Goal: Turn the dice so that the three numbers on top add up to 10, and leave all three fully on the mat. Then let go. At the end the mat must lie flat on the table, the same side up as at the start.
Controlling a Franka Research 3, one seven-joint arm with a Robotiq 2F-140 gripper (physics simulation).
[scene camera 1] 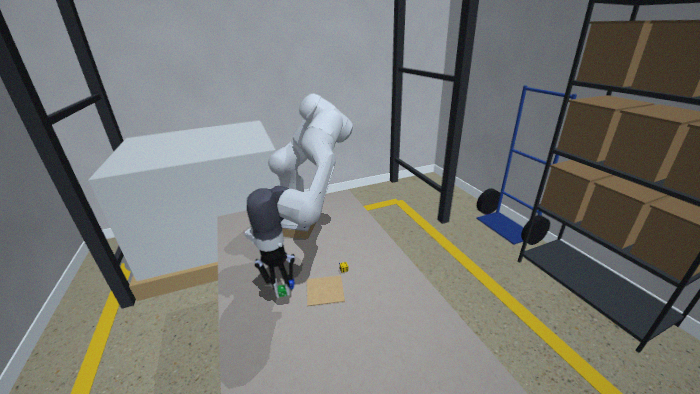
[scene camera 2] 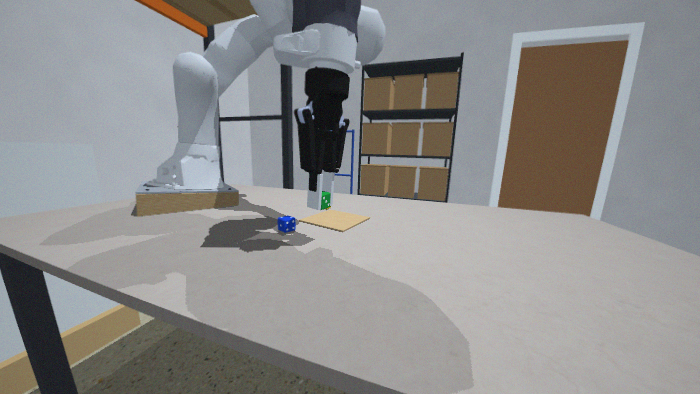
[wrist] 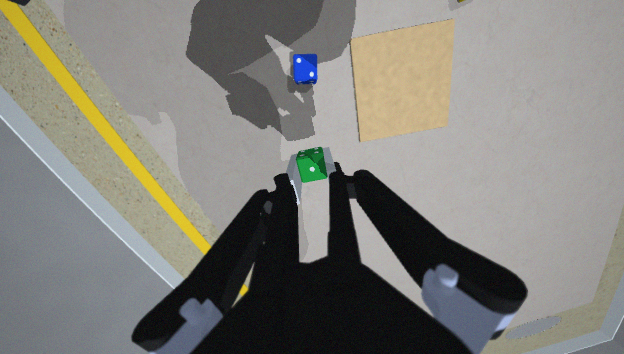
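My gripper [scene camera 1: 282, 294] [scene camera 2: 320, 199] [wrist: 312, 161] points down and is shut on the green die [scene camera 1: 282, 289] [scene camera 2: 326, 200] [wrist: 312, 168], holding it above the table. Its face towards the wrist camera shows one pip. The blue die [scene camera 1: 291, 284] [scene camera 2: 287, 224] [wrist: 305, 69] lies on the table beside the mat, off it, with two pips on top. The tan square mat [scene camera 1: 325, 291] [scene camera 2: 335, 220] [wrist: 405, 82] lies flat and bears no die. The yellow die [scene camera 1: 344, 267] stands on the table just beyond a mat corner; its top number is too small to read.
The arm's base stands on a wooden block [scene camera 2: 187, 202] at the back of the table [scene camera 1: 360, 340] [scene camera 2: 525, 280]. A large pale box [scene camera 1: 160, 215] stands beside the table. A shelf rack [scene camera 1: 563, 117] with cartons and a blue hand truck [scene camera 1: 505, 227] stand away from the table.
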